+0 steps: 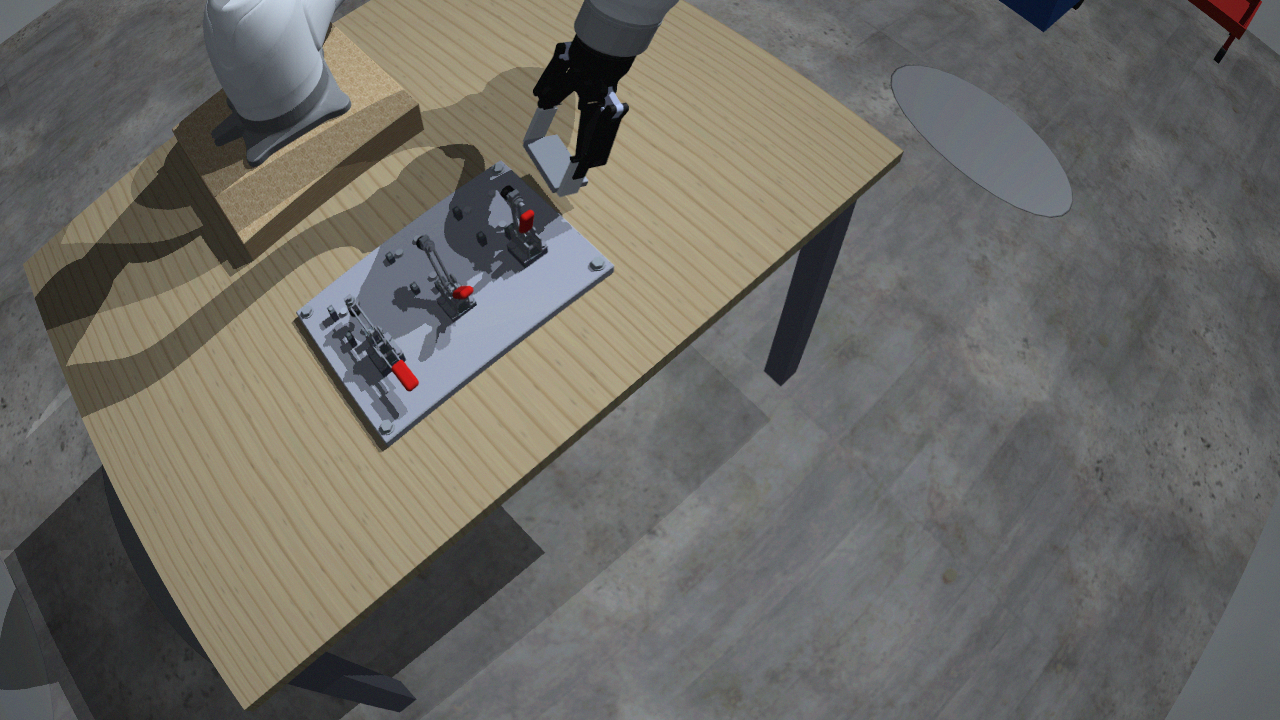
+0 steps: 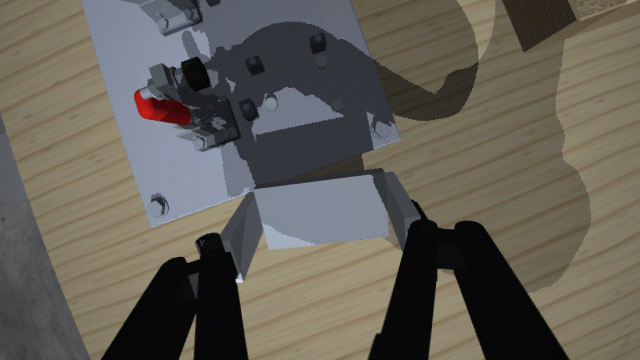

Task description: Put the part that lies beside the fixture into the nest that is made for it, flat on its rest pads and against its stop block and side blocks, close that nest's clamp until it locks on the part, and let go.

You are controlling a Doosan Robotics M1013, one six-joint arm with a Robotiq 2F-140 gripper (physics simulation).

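Frame: origin at the arm's base, x back, y left, z down, level; metres.
Seen in the pictures: gripper, fingertip midpoint: [image 1: 549,166] [image 2: 321,199]; arm's base, link origin: [image 1: 286,104].
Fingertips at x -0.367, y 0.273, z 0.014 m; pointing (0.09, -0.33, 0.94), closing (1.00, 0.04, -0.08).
Offsets run from my fingertips to a thing's top centre. "pt": to the spot under its first point. Level surfaces: height alone.
The part is a grey U-shaped channel @[dz -0.019, dx -0.001, dy +0.008 m] [image 1: 550,162] [image 2: 325,212], held by its two side walls. My gripper [image 1: 561,145] [image 2: 321,199] is shut on it, above the table just off the right end of the fixture plate @[pt dz +0.036, dx -0.147, dy -0.101 m] [image 1: 537,300] [image 2: 175,170]. The nearest clamp @[pt dz +0.019, dx -0.078, dy -0.076 m] [image 1: 526,243] [image 2: 215,122] has its black-tipped arm raised and a red handle. Beside it are dark blocks @[dz +0.019, dx -0.034, dy -0.118 m] [image 1: 481,238] [image 2: 254,65] and round pale pads @[dz +0.030, dx -0.027, dy -0.085 m] [image 2: 271,102]. A middle clamp @[pt dz -0.004, dx -0.085, dy -0.191 m] [image 1: 444,282] and a far-left clamp @[pt dz -0.009, dx -0.109, dy -0.298 m] [image 1: 375,340] stand on the same plate.
The plate lies on the wooden table @[dz +0.051 m] [image 1: 662,170] [image 2: 100,280], with bolts at its corners. The robot's base stands on a wooden block [image 1: 331,170] [image 2: 540,25] behind the plate. Arm shadows cross the plate and table. The table's front edge drops to the grey floor.
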